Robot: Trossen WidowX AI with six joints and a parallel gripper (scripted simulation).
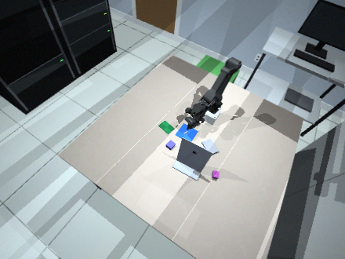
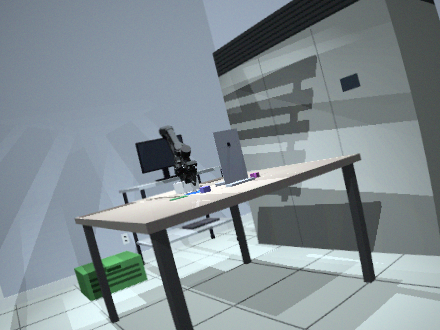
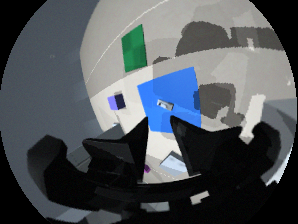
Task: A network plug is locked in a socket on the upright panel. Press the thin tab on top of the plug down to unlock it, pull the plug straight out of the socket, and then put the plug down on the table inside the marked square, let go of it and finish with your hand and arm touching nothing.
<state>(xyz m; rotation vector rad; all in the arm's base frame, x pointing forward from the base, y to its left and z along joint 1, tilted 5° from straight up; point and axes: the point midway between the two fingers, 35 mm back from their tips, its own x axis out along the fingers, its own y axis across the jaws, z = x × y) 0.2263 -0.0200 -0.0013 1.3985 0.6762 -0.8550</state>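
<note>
The pale plug is 40 mm below my gripper tip, 10 mm to the right of it and 10 mm ahead of it. Round my gripper tip: grey panel (200 mm ahead, 170 mm to the left, 90 mm above); blue square (50 mm below); pale flat plate (180 mm to the left, 40 mm below, 20 mm behind).
</note>
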